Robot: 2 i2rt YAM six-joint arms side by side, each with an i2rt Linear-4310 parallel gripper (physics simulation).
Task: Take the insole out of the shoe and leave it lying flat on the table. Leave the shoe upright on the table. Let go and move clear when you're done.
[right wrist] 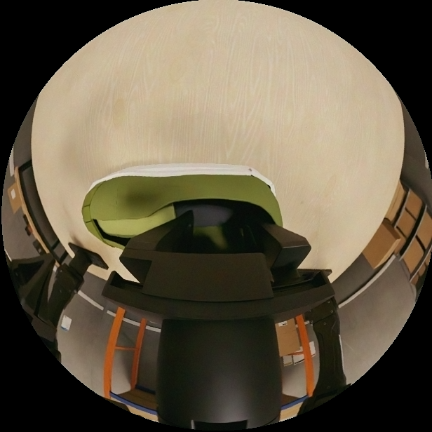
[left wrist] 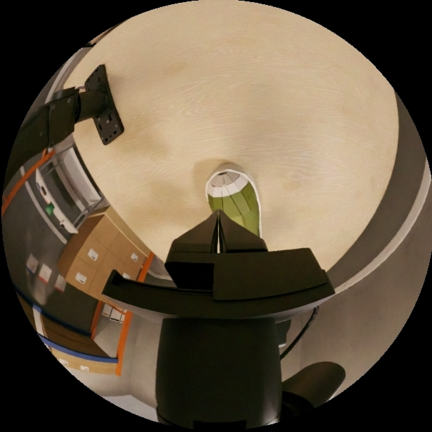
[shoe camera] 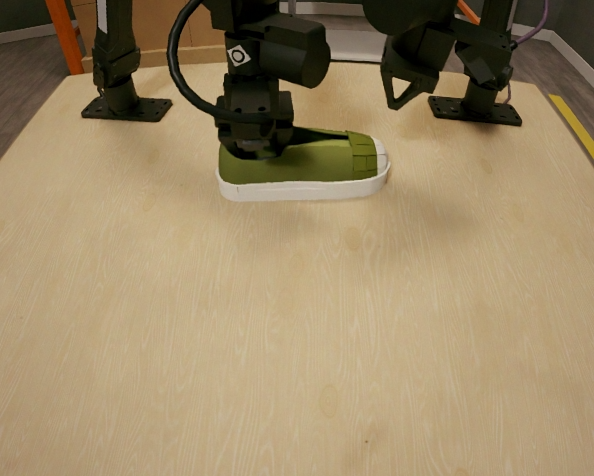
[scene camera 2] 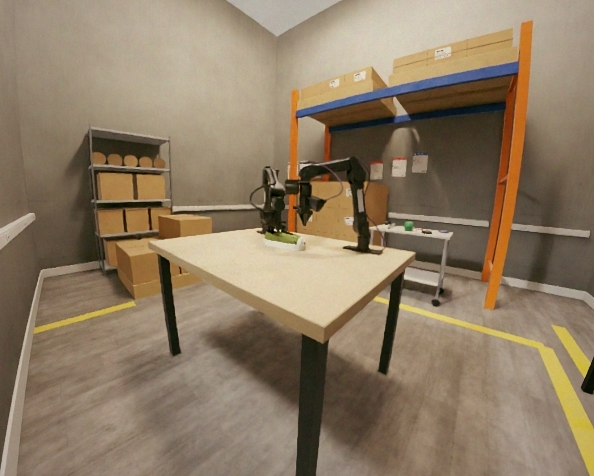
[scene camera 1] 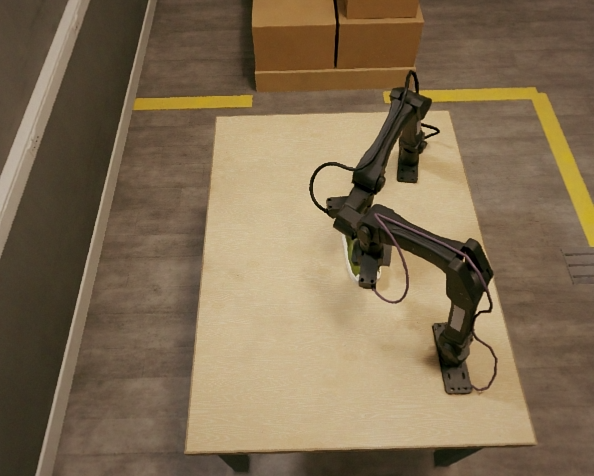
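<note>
The green shoe with a white sole (scene camera 1: 352,265) (scene camera 2: 282,238) (shoe camera: 310,167) (left wrist: 232,201) (right wrist: 145,192) stands upright on the table. Its dark insole (right wrist: 205,212) shows inside the shoe's opening in the right wrist view; the rest of it is hidden. My right gripper (shoe camera: 256,154) (right wrist: 217,214) is partly open, pointing down, with its fingertips down in the shoe's opening at the heel end. No insole is seen gripped between them. My left gripper (scene camera 2: 305,222) (shoe camera: 395,106) (left wrist: 218,214) is shut and empty, held above the table near the toe end, clear of the shoe.
The wooden table (scene camera 1: 270,350) (scene camera 2: 280,280) (shoe camera: 295,325) carries both arm bases. The left arm's base (scene camera 1: 456,377) (shoe camera: 475,111) and the right arm's base (scene camera 1: 407,172) (shoe camera: 126,109) are near one long edge. The two forearms are close together above the shoe in scene camera 1.
</note>
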